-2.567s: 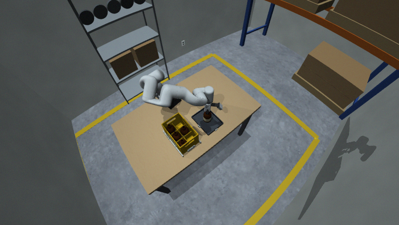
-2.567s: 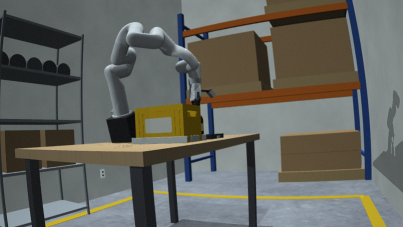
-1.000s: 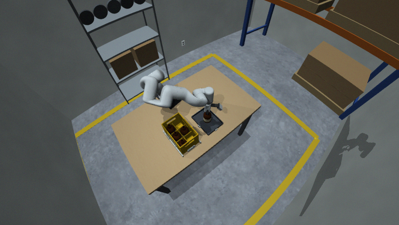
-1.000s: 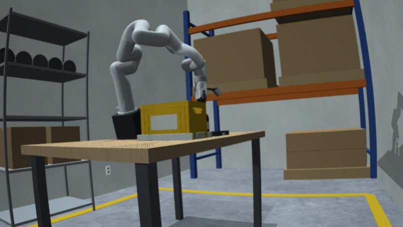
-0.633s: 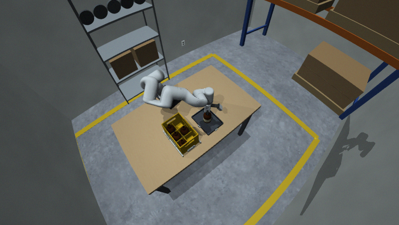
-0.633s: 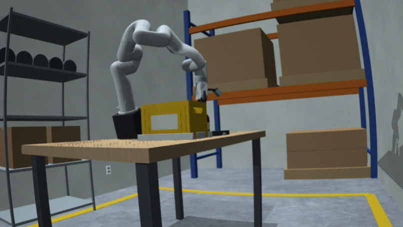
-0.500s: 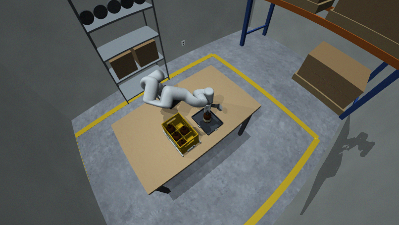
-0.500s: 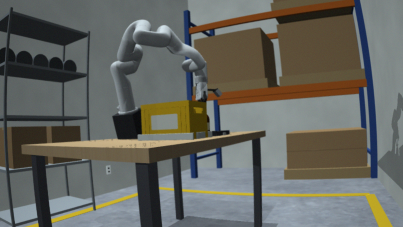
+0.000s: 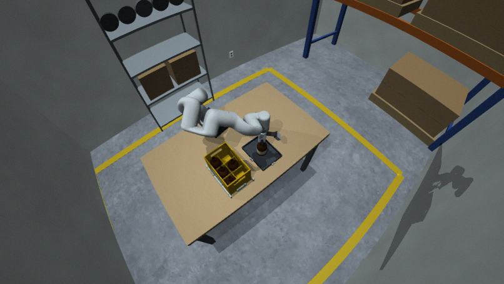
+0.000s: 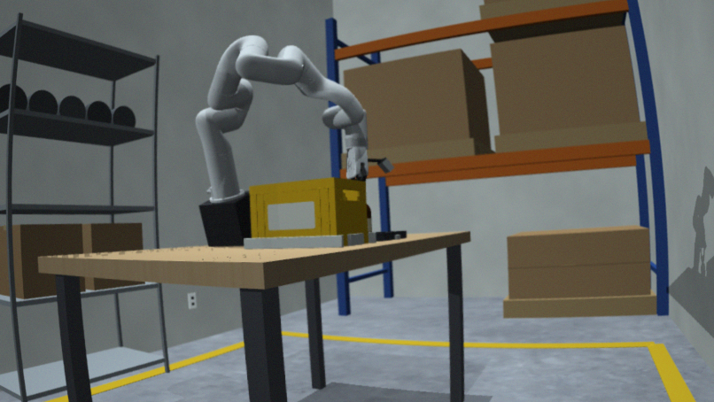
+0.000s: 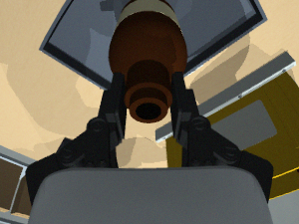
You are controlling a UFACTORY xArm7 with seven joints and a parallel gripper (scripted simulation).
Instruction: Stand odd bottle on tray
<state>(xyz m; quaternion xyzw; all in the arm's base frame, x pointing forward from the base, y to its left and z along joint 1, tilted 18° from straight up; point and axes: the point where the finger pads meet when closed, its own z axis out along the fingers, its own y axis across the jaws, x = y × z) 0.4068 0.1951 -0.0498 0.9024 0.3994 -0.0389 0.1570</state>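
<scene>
The bottle is 70 mm below my hand. Round my hand: tray 140 mm below; crate 290 mm to the right, 70 mm below.
</scene>
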